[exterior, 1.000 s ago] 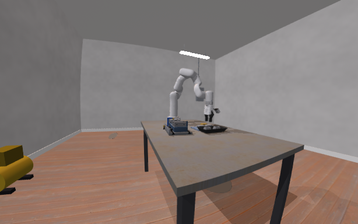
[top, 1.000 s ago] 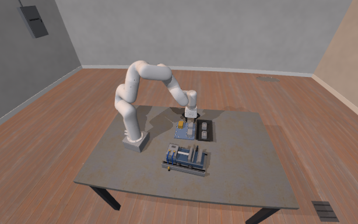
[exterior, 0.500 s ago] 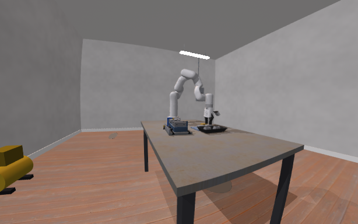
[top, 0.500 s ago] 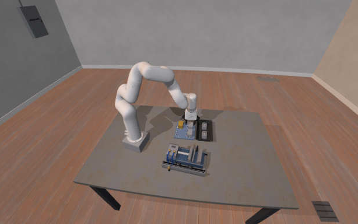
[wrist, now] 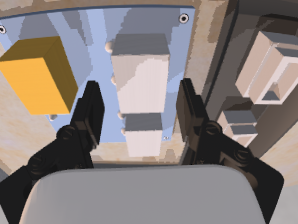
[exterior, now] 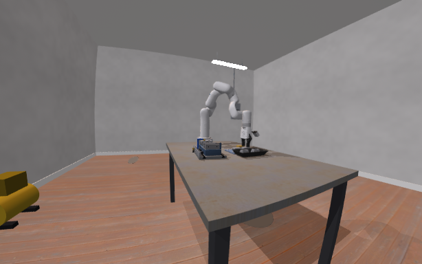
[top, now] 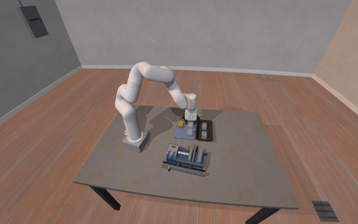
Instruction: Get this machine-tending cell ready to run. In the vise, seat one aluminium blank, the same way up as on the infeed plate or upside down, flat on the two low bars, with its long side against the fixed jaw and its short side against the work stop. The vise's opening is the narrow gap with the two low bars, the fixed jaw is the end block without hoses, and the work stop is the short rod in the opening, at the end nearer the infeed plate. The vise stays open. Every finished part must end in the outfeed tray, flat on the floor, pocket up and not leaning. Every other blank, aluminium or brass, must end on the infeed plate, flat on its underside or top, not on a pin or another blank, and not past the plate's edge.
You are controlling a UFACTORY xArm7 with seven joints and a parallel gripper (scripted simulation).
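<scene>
Right now the brass blank is 90 mm behind my hand and 40 mm below it. From my hand the other things lie so: white piston rod 330 mm to the right, 10 mm above; vise 330 mm to the right, 30 mm below, 20 mm ahead.
</scene>
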